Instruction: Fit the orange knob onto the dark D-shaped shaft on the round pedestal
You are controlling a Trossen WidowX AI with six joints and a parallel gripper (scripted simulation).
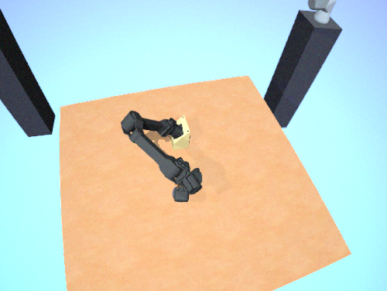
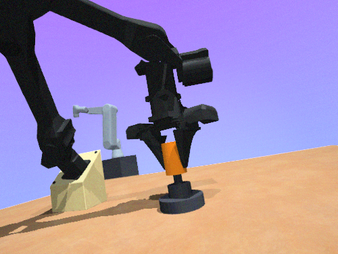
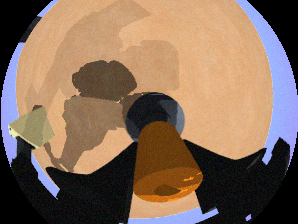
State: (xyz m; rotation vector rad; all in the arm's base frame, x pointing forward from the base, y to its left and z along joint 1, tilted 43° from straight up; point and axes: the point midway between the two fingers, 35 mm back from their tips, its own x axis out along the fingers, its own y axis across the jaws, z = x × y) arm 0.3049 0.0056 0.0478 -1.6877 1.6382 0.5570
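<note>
The orange knob lies 2 cm above my gripper tip. Also, from my gripper tip: dark round pedestal: 4 cm below.
</note>
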